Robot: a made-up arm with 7 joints. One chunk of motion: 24 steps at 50 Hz.
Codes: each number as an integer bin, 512 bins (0 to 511) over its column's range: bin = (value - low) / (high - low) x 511, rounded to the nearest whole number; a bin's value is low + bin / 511 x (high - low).
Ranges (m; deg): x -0.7..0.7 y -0.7..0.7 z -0.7..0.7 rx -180..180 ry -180..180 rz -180..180
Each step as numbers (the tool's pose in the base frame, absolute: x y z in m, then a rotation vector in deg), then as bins.
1 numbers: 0.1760 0.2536 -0.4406 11.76 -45.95 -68.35
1 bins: 320 348 95 272 190 158
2 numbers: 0.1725 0.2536 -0.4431 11.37 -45.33 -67.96
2 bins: 318 348 94 272 191 159
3 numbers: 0.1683 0.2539 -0.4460 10.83 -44.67 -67.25
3 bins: 317 348 93 271 192 160
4 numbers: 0.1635 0.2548 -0.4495 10.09 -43.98 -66.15
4 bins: 315 349 91 270 193 162
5 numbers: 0.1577 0.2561 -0.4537 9.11 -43.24 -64.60
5 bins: 313 349 90 268 194 164
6 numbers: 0.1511 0.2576 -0.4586 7.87 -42.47 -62.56
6 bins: 311 350 88 267 195 167
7 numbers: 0.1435 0.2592 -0.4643 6.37 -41.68 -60.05
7 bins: 308 350 86 265 196 170
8 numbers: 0.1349 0.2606 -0.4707 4.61 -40.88 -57.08
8 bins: 305 351 84 262 197 174
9 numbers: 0.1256 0.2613 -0.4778 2.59 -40.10 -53.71
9 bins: 301 351 81 259 199 179
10 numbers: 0.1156 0.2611 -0.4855 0.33 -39.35 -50.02
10 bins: 298 351 78 256 200 184
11 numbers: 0.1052 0.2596 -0.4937 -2.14 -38.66 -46.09
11 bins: 294 350 75 252 201 190
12 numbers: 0.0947 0.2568 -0.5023 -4.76 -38.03 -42.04
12 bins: 290 349 72 249 202 196
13 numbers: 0.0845 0.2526 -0.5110 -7.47 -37.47 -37.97
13 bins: 286 348 69 245 202 202
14 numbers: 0.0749 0.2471 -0.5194 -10.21 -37.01 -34.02
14 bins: 283 346 66 241 203 207
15 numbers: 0.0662 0.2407 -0.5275 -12.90 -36.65 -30.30
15 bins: 280 343 63 237 203 212
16 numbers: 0.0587 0.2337 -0.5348 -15.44 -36.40 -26.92
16 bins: 277 341 60 234 204 217
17 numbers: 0.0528 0.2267 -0.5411 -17.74 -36.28 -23.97
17 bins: 275 338 58 230 204 221
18 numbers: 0.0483 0.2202 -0.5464 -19.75 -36.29 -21.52
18 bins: 273 336 56 227 204 225
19 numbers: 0.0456 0.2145 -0.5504 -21.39 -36.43 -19.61
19 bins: 272 334 55 225 204 228
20 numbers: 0.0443 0.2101 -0.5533 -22.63 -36.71 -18.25
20 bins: 272 332 54 223 203 230
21 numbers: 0.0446 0.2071 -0.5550 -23.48 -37.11 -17.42
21 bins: 272 331 53 222 203 231
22 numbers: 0.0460 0.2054 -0.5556 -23.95 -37.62 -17.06
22 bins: 272 330 53 222 202 231
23 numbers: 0.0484 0.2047 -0.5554 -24.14 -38.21 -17.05
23 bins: 273 330 53 221 201 231
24 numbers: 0.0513 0.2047 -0.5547 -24.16 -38.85 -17.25
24 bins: 274 330 53 221 200 231
